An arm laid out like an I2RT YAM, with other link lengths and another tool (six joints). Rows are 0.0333 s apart.
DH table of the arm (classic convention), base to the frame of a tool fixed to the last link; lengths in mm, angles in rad. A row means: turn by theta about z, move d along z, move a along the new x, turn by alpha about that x. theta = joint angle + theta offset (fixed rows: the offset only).
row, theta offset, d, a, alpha
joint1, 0, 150.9, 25.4, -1.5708
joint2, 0, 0, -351.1, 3.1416
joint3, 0.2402, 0, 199.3, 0
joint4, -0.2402, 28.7, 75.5, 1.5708
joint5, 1.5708, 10.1, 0, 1.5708
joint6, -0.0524, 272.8, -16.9, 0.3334
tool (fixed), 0, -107.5, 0, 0
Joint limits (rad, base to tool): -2.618..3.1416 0..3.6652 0..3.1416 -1.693..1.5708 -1.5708..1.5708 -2.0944..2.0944
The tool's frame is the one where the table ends.
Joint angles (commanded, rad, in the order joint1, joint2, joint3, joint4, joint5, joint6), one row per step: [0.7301, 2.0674, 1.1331, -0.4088, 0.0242, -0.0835]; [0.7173, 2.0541, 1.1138, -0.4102, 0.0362, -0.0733]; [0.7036, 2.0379, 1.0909, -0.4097, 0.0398, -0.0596]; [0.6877, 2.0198, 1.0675, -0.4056, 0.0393, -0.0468]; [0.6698, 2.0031, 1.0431, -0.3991, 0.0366, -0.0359]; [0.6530, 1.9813, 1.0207, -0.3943, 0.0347, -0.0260]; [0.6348, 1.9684, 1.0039, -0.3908, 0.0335, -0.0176]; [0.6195, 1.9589, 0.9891, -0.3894, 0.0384, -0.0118]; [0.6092, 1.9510, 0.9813, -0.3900, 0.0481, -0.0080]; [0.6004, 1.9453, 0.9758, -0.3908, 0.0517, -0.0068]
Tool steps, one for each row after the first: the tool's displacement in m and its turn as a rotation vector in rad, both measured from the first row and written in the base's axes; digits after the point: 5 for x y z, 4 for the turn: [-0.00106, -0.00920, 0.00115, -0.0118, -0.0009, -0.0254]; [-0.00367, -0.01783, 0.00269, -0.0160, 0.0031, -0.0532]; [-0.00586, -0.02594, 0.00471, -0.0140, 0.0060, -0.0815]; [-0.00801, -0.03420, 0.00608, -0.0107, 0.0100, -0.1094]; [-0.00998, -0.04180, 0.00918, -0.0046, 0.0093, -0.1355]; [-0.01081, -0.04908, 0.01040, -0.0023, 0.0114, -0.1616]; [-0.01164, -0.05642, 0.01083, -0.0073, 0.0119, -0.1836]; [-0.01122, -0.06193, 0.01182, -0.0140, 0.0066, -0.1997]; [-0.01112, -0.06588, 0.01256, -0.0168, 0.0050, -0.2105]
